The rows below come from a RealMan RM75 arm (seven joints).
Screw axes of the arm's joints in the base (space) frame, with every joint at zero. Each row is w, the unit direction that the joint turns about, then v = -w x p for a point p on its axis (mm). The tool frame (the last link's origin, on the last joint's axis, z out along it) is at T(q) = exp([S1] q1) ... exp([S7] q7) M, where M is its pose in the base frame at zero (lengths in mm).
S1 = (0, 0, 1, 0.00, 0.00, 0.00)
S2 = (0, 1, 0, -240.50, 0.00, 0.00)
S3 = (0, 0, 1, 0.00, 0.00, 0.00)
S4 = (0, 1, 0, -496.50, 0.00, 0.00)
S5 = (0, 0, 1, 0.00, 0.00, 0.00)
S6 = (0, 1, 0, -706.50, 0.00, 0.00)
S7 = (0, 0, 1, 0.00, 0.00, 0.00)
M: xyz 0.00 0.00 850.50 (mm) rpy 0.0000 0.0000 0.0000 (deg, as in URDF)
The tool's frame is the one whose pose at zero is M.
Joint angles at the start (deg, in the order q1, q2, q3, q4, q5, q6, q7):
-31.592, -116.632, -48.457, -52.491, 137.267, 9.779, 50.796
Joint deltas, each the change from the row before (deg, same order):
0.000, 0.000, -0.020, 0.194, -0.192, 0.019, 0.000
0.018, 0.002, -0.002, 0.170, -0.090, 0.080, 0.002
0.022, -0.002, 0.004, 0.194, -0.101, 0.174, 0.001
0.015, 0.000, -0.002, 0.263, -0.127, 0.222, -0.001
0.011, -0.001, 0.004, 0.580, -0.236, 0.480, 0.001
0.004, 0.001, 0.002, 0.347, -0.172, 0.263, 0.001
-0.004, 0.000, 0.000, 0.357, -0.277, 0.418, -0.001
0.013, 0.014, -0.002, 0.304, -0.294, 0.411, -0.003
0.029, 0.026, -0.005, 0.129, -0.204, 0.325, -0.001
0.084, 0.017, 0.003, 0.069, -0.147, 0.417, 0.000
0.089, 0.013, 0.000, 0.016, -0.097, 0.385, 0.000
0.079, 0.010, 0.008, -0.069, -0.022, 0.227, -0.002
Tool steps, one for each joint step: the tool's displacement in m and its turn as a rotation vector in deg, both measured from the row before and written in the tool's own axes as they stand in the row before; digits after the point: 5 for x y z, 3 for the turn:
-0.00123, -0.00002, -0.00008, 0.024, -0.208, -0.177
-0.00105, -0.00001, -0.00014, 0.049, -0.144, -0.078
-0.00104, -0.00011, -0.00016, 0.114, -0.109, -0.089
-0.00137, -0.00022, -0.00017, 0.151, -0.147, -0.105
-0.00290, -0.00049, -0.00033, 0.316, -0.307, -0.164
-0.00178, -0.00028, -0.00019, 0.176, -0.203, -0.124
-0.00159, -0.00065, -0.00017, 0.312, -0.125, -0.222
-0.00147, -0.00073, -0.00024, 0.323, -0.104, -0.247
-0.00068, -0.00070, -0.00022, 0.275, 0.007, -0.184
-0.00039, -0.00066, -0.00036, 0.336, 0.097, -0.172
-0.00011, -0.00060, -0.00034, 0.313, 0.134, -0.138
0.00027, -0.00029, -0.00025, 0.183, 0.141, -0.072

